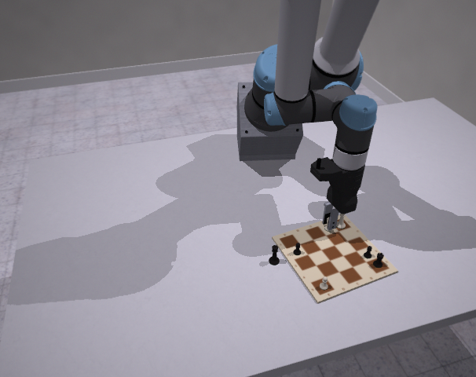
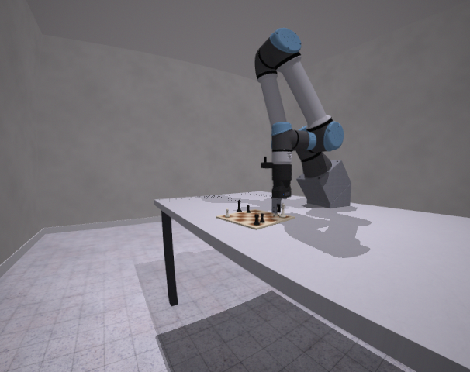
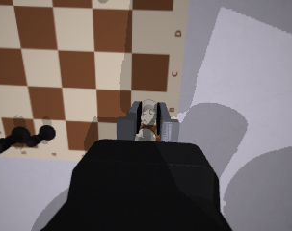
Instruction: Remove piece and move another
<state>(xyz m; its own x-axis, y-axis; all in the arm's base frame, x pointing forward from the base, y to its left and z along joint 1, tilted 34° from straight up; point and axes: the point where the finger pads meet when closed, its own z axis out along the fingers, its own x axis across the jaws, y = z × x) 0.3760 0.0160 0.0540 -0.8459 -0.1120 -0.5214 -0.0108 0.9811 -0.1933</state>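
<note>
Now: the tall white piece 30 mm to the left of my hand. Also, from my hand: white pawn 160 mm ahead, 110 mm to the right, 10 mm below; then chessboard 80 mm ahead, 40 mm to the right, 30 mm below.
</note>
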